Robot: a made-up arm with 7 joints.
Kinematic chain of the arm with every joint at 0, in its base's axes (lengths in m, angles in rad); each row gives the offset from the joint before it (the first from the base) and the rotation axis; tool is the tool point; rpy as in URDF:
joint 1: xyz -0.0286 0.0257 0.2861 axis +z
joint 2: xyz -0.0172 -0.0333 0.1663 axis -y
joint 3: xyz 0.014 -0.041 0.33 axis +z
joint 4: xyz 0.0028 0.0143 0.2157 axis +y
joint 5: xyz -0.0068 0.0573 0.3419 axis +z
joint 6: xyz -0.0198 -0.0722 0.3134 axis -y
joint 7: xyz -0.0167 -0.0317 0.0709 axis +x
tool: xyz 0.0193 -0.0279 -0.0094 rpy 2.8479 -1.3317 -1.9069
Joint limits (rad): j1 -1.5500..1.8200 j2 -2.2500..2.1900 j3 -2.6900..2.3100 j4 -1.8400..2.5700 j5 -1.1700..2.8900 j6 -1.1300..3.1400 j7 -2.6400..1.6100
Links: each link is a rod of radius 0.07 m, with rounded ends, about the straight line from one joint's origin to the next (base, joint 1, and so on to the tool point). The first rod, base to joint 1, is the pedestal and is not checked.
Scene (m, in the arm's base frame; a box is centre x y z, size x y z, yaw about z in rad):
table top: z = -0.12
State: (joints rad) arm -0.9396 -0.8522 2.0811 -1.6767 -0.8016 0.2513 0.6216
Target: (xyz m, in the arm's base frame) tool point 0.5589 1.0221 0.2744
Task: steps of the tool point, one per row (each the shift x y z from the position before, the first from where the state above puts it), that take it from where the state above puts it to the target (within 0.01 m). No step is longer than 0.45 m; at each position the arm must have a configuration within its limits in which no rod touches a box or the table.
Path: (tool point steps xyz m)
1: 0.3063 -0.0983 -0.0024
2: 0.3384 0.0276 -0.0085
3: 0.3172 0.1611 -0.0144
4: 0.2429 0.2795 -0.0197
5: 0.1251 0.3621 -0.0241
6: -0.0187 0.3937 -0.0277
7: -0.1663 0.3673 -0.0299
8: -0.2944 0.2858 -0.0310

